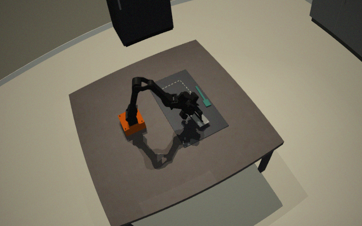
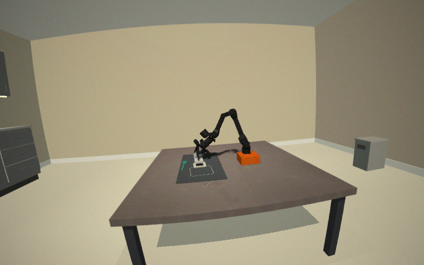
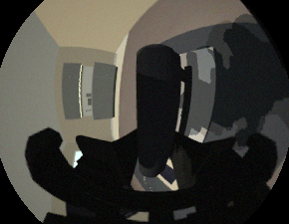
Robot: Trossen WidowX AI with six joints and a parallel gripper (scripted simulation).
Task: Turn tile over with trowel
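Now: the tile 140 mm to the left of my gripper tip, 60 mm below it and 40 mm behind it. Round my gripper tip: small trowel (30 mm behind, 10 mm below); then teal trowel (100 mm to the left, 90 mm ahead, 60 mm below).
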